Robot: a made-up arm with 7 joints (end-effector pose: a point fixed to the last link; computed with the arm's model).
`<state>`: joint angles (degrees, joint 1 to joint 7).
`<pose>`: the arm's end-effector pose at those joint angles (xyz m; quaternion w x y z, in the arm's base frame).
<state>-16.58 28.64 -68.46 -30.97 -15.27 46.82 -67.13</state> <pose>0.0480 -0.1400 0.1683 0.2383 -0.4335 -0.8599 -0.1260</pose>
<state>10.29 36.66 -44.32 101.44 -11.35 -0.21 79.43</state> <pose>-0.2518 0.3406 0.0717 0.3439 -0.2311 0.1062 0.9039</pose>
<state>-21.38 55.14 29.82 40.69 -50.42 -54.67 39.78</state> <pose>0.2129 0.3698 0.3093 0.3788 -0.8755 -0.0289 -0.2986</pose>
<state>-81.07 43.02 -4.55 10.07 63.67 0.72 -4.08</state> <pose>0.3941 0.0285 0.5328 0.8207 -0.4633 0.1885 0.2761</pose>
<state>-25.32 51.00 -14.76 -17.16 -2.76 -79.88 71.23</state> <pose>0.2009 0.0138 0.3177 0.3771 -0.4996 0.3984 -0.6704</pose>
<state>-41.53 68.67 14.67 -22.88 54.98 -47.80 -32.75</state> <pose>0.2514 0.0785 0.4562 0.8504 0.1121 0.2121 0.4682</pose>
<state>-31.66 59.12 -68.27 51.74 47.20 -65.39 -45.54</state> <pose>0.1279 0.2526 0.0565 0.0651 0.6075 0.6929 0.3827</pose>
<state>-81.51 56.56 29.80 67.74 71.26 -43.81 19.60</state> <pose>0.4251 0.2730 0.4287 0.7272 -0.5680 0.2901 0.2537</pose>
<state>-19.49 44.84 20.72 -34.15 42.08 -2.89 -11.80</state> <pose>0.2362 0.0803 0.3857 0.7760 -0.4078 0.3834 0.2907</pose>
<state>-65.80 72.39 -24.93 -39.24 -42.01 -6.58 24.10</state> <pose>0.2129 -0.0507 0.4624 0.5732 -0.3348 0.6947 -0.2769</pose>
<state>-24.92 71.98 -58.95 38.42 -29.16 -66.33 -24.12</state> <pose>0.1709 0.2631 0.1406 0.3044 -0.1351 0.9207 0.2033</pose>
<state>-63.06 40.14 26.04 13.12 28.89 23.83 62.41</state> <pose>0.3856 0.2062 0.4706 0.4218 -0.8891 -0.1737 0.0377</pose>
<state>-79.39 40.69 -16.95 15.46 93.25 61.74 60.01</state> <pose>0.3978 0.0501 0.5056 0.6369 -0.5183 -0.5433 0.1748</pose>
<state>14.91 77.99 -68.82 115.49 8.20 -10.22 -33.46</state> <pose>-0.1114 0.4737 0.4563 0.3954 -0.1502 -0.0411 -0.9052</pose>
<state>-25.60 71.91 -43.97 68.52 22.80 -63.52 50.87</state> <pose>0.1424 0.3677 0.1432 0.5883 -0.3569 0.6092 0.3942</pose>
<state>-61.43 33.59 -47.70 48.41 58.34 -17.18 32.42</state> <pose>0.4146 0.0224 0.1169 0.8120 -0.1433 0.4883 0.2858</pose>
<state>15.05 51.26 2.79 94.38 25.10 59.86 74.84</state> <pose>-0.2701 0.3748 0.1985 0.1419 0.1664 -0.2201 0.9507</pose>
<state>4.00 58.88 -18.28 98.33 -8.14 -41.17 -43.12</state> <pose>-0.1238 0.4079 0.1677 0.2501 0.3229 -0.6577 -0.6330</pose>
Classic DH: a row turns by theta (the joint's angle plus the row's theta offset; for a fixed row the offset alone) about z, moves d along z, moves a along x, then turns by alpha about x. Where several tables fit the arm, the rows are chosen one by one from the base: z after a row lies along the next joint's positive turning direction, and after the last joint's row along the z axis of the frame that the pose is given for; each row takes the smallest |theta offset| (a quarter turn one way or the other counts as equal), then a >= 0, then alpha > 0; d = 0 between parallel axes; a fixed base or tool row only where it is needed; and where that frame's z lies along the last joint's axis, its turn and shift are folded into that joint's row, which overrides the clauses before.
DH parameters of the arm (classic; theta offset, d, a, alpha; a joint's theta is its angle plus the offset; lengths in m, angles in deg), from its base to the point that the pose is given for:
base (fixed): -4.07 0.411 0.0058 -74.51
joint 1: -75.12 -0.0094 -0.0119 -90
joint 2: 74 -0.0204 -0.0093 90
joint 3: 90 -0.2362 0.0036 -90
joint 4: 90 -0.0227 0.0216 90
joint 5: 0 0.2206 -0.0081 -90
joint 6: -90 0.0107 0.0617 90
joint 7: -55.26 -0.0481 0.0164 -165.01
tool (fixed): 36.56 -0.0543 0 0

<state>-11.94 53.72 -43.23 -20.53 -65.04 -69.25 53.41</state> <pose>0.1773 0.0268 0.2202 0.0965 0.8071 -0.4453 0.3755</pose>
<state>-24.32 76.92 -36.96 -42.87 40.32 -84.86 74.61</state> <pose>0.0702 0.0022 0.2634 0.4206 -0.0573 0.6676 -0.6116</pose>
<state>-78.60 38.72 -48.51 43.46 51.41 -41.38 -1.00</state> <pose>0.4491 -0.0070 0.2572 0.7862 0.0851 0.5428 0.2829</pose>
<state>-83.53 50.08 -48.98 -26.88 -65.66 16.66 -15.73</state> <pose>0.2555 -0.1293 0.4138 0.2708 0.0338 0.9596 -0.0683</pose>
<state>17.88 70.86 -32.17 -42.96 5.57 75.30 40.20</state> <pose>0.0458 0.0848 0.1649 0.3597 -0.3569 0.4574 0.7308</pose>
